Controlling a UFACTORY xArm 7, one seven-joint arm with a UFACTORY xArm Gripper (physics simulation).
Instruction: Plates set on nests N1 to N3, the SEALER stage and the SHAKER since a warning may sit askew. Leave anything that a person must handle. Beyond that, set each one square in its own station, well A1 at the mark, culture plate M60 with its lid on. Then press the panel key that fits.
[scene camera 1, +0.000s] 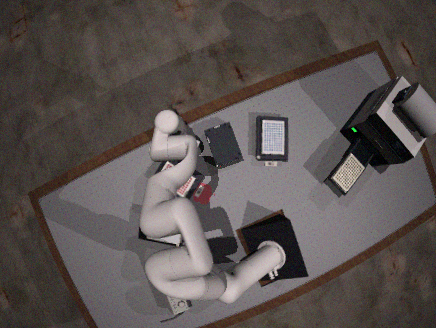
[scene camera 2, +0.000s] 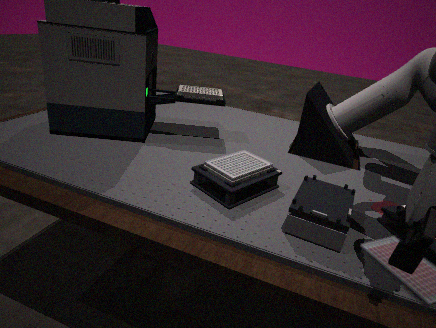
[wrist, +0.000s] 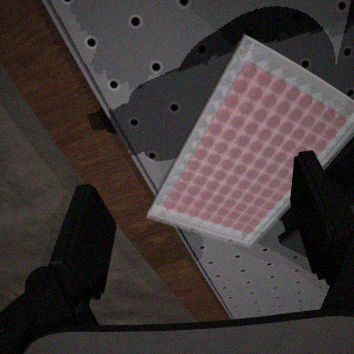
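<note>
My gripper (scene camera 2: 401, 249), open, holding nothing. Sealer (scene camera 2: 130, 85). Gripper (wrist: 194, 191) too.
</note>
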